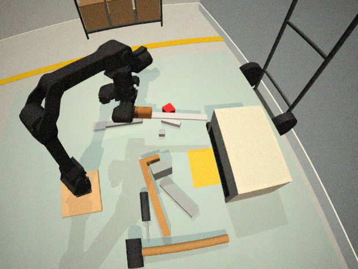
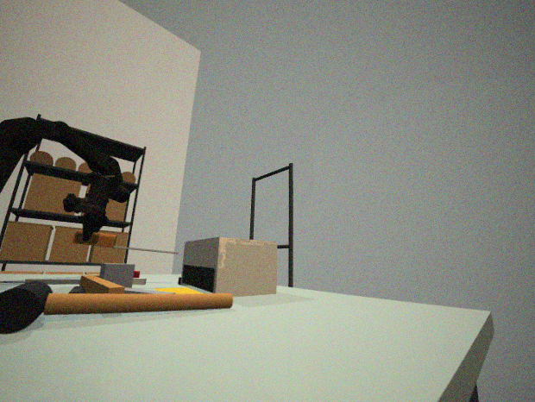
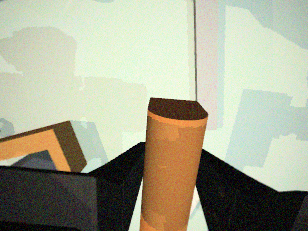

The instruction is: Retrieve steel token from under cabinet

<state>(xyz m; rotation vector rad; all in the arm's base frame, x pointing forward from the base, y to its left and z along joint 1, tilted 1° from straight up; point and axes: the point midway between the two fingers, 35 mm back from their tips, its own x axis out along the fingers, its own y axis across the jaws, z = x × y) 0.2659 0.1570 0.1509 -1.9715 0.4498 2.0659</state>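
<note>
The small grey block lies 100 mm ahead of my gripper tip, 50 mm to the right of it and 120 mm below it. Round my gripper tip: grey L-shaped strip: 90 mm behind, 80 mm to the left, 120 mm below; white bar: 150 mm ahead, 10 mm to the right, 120 mm below; red cube: 160 mm ahead, 40 mm to the left, 110 mm below.
</note>
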